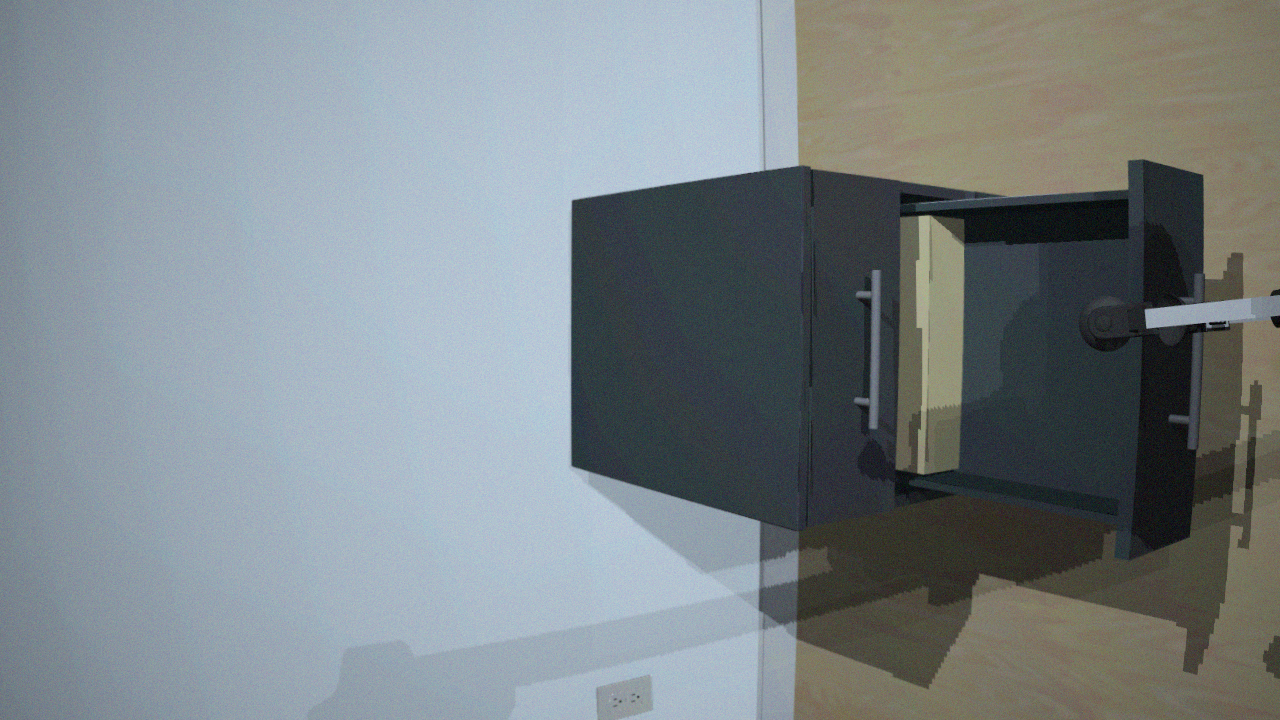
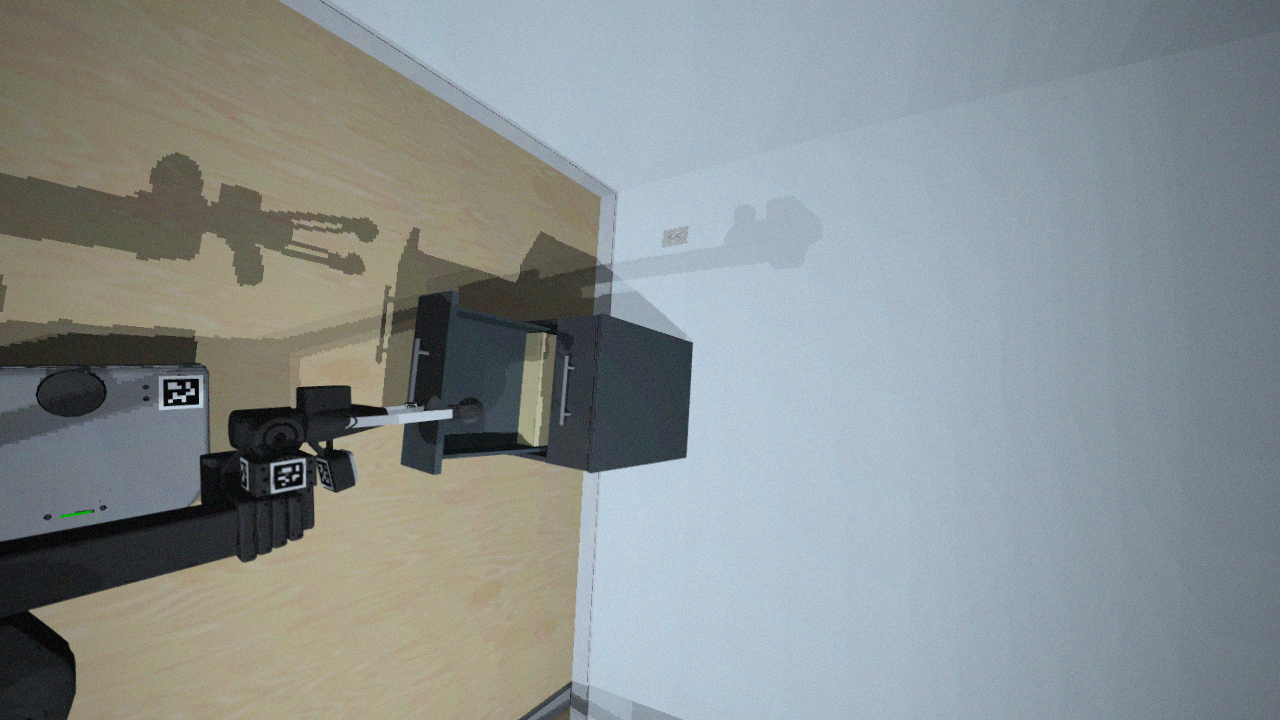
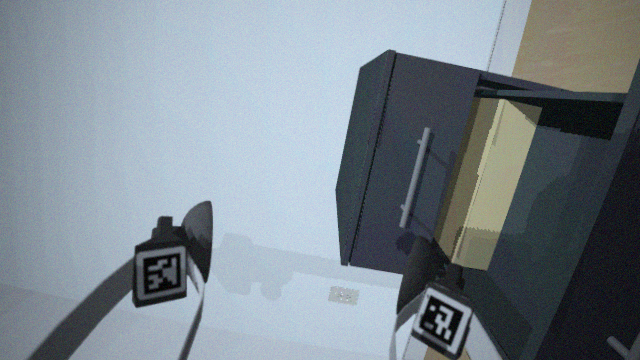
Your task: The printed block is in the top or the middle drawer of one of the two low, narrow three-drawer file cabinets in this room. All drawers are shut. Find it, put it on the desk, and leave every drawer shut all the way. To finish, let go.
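Observation:
A dark, low file cabinet (image 1: pixel 689 349) (image 2: pixel 644 394) (image 3: pixel 356 150) stands against the wall. Its top drawer (image 1: pixel 836 223) (image 2: pixel 581 447) (image 3: pixel 430 100) is shut. The drawer below it (image 1: pixel 1163 214) (image 2: pixel 433 358) (image 3: pixel 600 260) is pulled far out. A long cream thing with flat faces (image 1: pixel 944 340) (image 2: pixel 537 385) (image 3: pixel 500 185) lies across its back end; no print shows on it. My gripper (image 1: pixel 1136 320) (image 2: pixel 449 413) (image 3: pixel 310 245) is open and empty, with its fingertips at the open drawer's front panel. The bottom drawer is hidden. The desk and the second cabinet do not show.
The pale wall (image 1: pixel 358 268) (image 2: pixel 895 447) (image 3: pixel 225 100) rises behind the cabinet. A wall outlet (image 1: pixel 623 696) (image 2: pixel 674 236) (image 3: pixel 343 295) is beside it. My arm (image 2: pixel 134 546) reaches toward the cabinet above the wood-patterned floor (image 1: pixel 984 98) (image 2: pixel 402 608), and my base (image 2: pixel 107 465) is in front.

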